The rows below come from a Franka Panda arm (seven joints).
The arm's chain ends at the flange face. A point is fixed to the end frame.
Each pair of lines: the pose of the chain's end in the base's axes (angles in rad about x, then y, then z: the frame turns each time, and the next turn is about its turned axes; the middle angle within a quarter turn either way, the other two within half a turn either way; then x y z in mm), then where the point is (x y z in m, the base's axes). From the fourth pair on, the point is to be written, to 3 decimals.
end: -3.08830 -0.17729 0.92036 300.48 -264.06 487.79
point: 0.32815 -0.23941 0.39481
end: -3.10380 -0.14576 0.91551 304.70 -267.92 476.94
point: 0.33523 -0.24453 0.38453
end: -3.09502 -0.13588 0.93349 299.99 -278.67 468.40
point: 0.33179 -0.25528 0.37642
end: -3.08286 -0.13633 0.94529 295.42 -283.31 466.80
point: 0.327 -0.259 0.375
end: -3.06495 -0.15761 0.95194 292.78 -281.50 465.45
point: 0.323 -0.256 0.373
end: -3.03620 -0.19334 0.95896 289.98 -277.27 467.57
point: 0.317 -0.249 0.375
